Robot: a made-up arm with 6 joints. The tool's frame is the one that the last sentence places.
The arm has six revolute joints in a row. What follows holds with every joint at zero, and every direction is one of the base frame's.
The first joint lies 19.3 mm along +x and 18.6 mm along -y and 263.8 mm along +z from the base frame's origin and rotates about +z.
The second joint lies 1.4 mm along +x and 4.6 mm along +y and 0.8 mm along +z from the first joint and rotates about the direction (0.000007, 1, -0.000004).
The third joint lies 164.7 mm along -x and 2.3 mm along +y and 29.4 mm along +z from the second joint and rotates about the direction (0.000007, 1, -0.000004).
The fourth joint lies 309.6 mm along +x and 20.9 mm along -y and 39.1 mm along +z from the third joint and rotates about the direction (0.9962, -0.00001, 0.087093).
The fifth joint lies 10.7 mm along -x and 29 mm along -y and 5.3 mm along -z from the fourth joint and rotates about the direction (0.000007, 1, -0.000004).
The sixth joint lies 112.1 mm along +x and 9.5 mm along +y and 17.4 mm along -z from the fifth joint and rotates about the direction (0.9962, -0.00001, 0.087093).
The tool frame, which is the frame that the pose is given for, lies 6.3 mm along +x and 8 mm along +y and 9.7 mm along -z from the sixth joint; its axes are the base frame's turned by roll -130.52, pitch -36.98 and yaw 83.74 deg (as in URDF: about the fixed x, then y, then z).
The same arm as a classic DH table. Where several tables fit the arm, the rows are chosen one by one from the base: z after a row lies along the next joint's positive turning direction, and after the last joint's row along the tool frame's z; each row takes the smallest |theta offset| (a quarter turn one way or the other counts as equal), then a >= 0, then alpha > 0; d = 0 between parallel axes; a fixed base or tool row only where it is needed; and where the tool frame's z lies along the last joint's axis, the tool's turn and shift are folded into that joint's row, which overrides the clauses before.
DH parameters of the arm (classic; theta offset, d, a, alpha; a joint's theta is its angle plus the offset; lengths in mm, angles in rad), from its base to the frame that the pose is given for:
base (fixed): -0.7669 0 26.8 0
joint 1: 0.7669 264.6 1.4 -1.5708
joint 2: 0.1766 0 -167.3 0
joint 3: 1.3069 -14 -12 1.5708
joint 4: 0 300.7 4.3 -1.5708
joint 5: 0 -19.5 27.1 1.5708
joint 6: -0.7676 130.4 1.8 -2.4273
tool (fixed): -2.9275 19.6 0 0

